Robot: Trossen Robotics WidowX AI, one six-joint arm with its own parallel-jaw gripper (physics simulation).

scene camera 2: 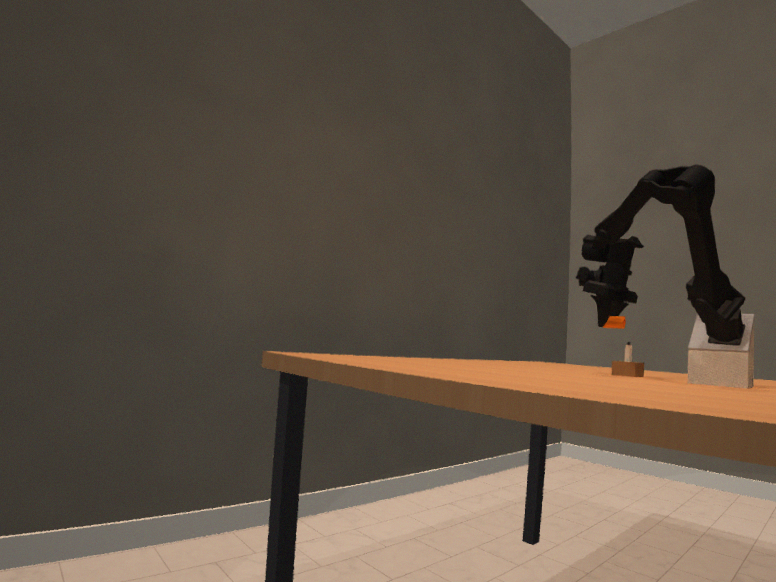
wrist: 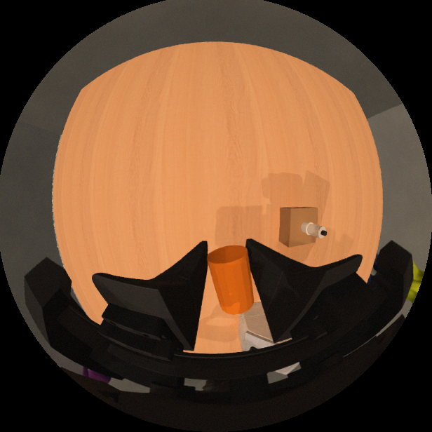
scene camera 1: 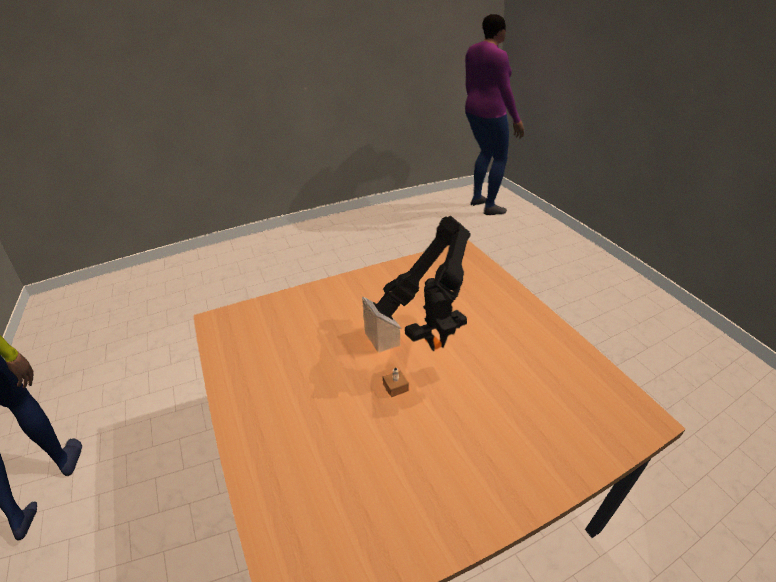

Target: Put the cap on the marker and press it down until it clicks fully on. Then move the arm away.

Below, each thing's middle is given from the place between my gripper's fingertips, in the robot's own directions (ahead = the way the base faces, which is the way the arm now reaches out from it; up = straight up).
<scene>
The orange cap (wrist: 229, 266) is 20 mm behind my hand and 10 mm above it. Round my hand: brown block (wrist: 290, 234) (140 mm to the right, 100 mm below, 10 mm behind).
</scene>
